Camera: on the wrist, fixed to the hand. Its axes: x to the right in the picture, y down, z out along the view.
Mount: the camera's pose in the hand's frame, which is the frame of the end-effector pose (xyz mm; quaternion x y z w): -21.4 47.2 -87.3 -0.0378 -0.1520 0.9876 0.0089
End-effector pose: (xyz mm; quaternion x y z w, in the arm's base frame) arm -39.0 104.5 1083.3 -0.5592 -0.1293 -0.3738 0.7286
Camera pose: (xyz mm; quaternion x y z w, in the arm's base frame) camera -41.2 38.0 1006.6 -0.2170 0.4545 0.7964 0.3349
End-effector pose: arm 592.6 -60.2 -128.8 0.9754 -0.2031 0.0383 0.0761
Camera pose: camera 550.2 -80.3 -38.8 0.1890 0.9782 0.0804 0.0312
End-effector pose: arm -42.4 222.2 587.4 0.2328 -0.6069 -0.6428 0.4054
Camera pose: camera 50.0 190.8 615.5 -0.7103 -0.2726 0.3363 0.5550
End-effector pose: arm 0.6 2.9 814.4 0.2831 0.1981 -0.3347 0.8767
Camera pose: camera 4.9 97.0 776.6 0.1142 -0.3984 0.8273 0.3792
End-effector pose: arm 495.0 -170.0 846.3 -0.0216 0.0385 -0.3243 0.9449
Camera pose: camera 499.4 -121.0 757.5 -0.0472 -0.1097 0.9351 0.3337
